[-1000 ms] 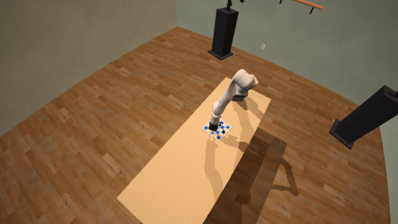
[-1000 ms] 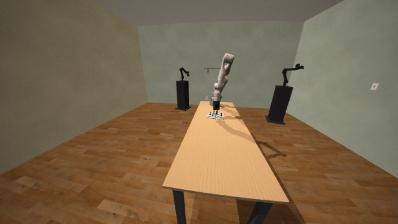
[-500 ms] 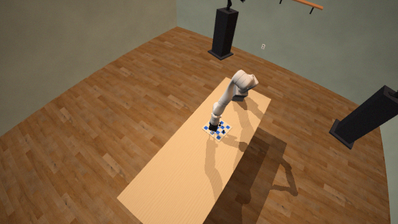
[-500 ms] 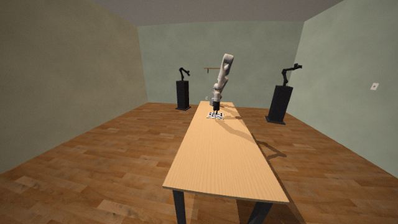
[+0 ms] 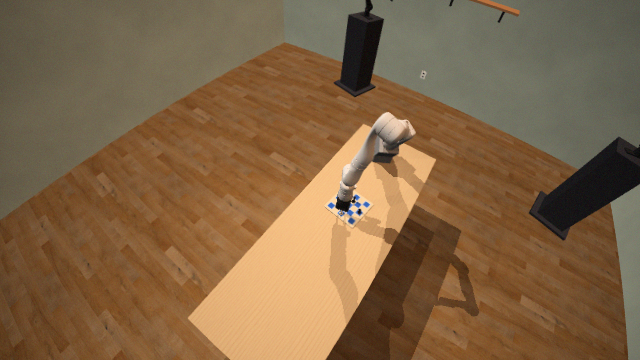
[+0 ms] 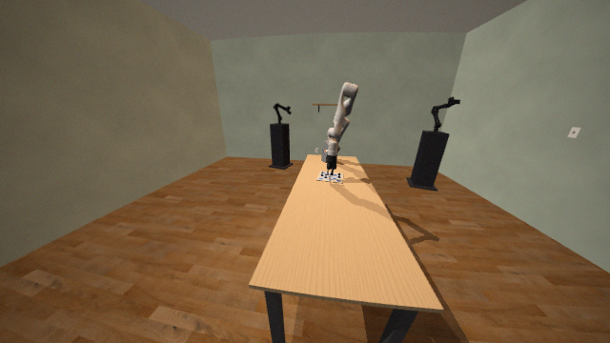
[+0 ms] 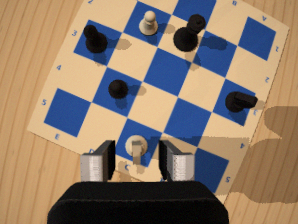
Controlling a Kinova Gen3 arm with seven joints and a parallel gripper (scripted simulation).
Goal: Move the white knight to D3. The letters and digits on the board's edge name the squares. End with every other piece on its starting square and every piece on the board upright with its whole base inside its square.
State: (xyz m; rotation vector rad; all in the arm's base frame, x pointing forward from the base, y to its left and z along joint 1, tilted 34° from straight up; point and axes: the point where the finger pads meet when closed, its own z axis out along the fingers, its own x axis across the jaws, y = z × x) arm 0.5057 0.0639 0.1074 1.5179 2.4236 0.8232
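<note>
The white knight is 5 cm below my hand. The rest, counted from my hand: chessboard: 8 cm behind, 7 cm below, 1 cm to the right; then round white piece: 11 cm behind, 5 cm to the right, 5 cm below; then black piece: 12 cm behind, 4 cm below, 1 cm to the right.
</note>
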